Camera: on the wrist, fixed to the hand. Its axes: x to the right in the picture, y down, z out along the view.
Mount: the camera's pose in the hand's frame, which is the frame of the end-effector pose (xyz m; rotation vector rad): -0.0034 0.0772 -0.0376 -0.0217 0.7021 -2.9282
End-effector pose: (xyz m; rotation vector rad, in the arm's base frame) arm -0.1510 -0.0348 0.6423 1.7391 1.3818 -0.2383
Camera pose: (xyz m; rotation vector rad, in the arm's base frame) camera -0.0990 -0.0099 0.7060 1.3351 -2.3000 0.7448
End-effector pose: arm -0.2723 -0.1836 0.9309 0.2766 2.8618 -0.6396
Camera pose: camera -0.2574 -0.0990 0.9342 2.2045 -0.4446 0.2008
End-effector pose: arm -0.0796 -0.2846 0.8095 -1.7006 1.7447 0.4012
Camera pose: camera -0.1636 -0.2975 0.8220 -2.2709 -1.5973 -1.4250
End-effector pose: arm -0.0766 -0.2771 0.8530 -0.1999 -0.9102 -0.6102
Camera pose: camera -0.0084 -0.2283 0.8343 -1.3811 -0.2313 2.5271
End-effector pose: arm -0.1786 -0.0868 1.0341 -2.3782 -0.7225 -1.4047
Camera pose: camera -0.1648 -0.1701 1.0500 -0.7592 1.9623 0.9160
